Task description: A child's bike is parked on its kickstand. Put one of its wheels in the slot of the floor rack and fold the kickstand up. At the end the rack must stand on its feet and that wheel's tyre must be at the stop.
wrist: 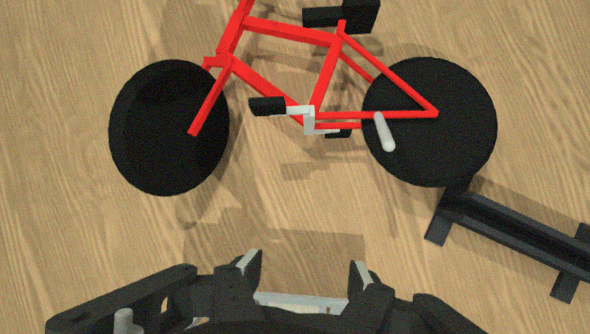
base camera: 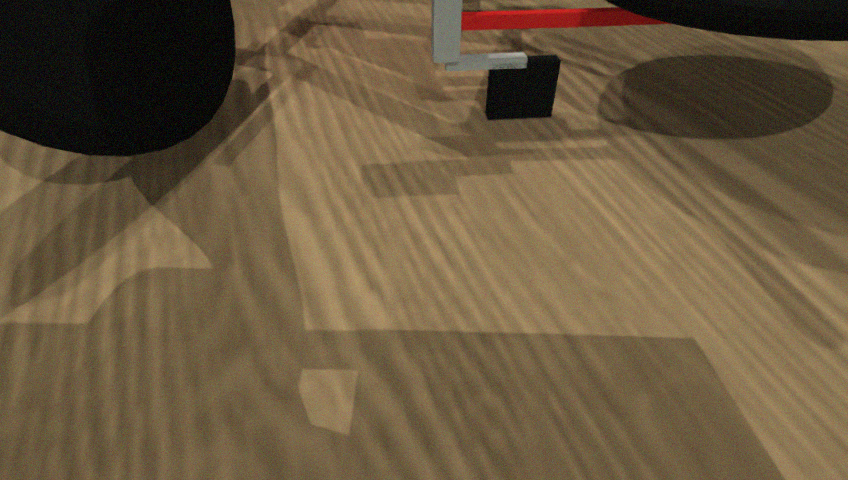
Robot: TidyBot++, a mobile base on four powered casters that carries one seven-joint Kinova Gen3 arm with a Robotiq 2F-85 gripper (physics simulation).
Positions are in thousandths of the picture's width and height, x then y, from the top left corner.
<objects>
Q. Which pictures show my gripper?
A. The wrist view only.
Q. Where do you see a child's bike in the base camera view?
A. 613,180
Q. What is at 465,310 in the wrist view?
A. A child's bike.
</objects>
